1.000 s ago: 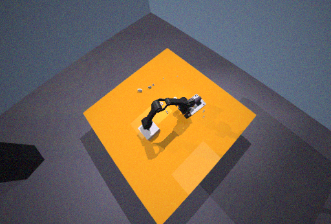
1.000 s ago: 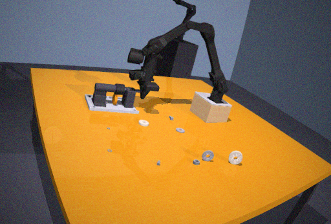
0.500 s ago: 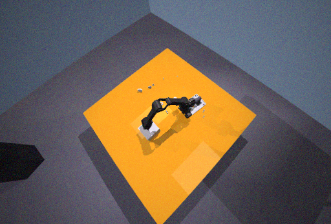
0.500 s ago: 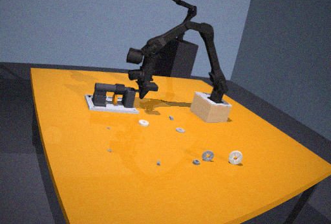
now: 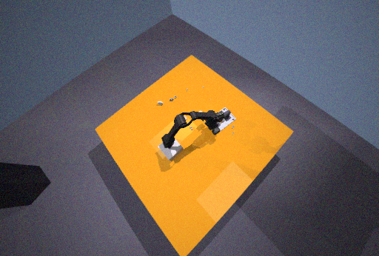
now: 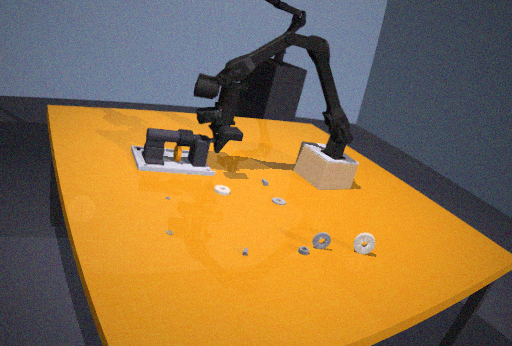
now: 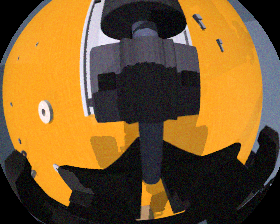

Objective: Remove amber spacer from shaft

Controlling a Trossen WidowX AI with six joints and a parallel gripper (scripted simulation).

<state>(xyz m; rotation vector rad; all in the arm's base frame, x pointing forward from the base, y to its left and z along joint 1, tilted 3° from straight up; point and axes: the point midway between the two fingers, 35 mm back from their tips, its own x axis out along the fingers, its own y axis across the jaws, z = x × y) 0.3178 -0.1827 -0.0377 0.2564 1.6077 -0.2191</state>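
The dark shaft lies 80 mm ahead of my gripper tip, 20 mm to the right of it and 40 mm above it. From my gripper tip the other things lie so: grey ring: 50 mm behind, 240 mm to the left, 40 mm below; amber spacer: 110 mm ahead, 40 mm to the right, 10 mm below; white ring: 80 mm ahead, 150 mm to the left, 40 mm below.
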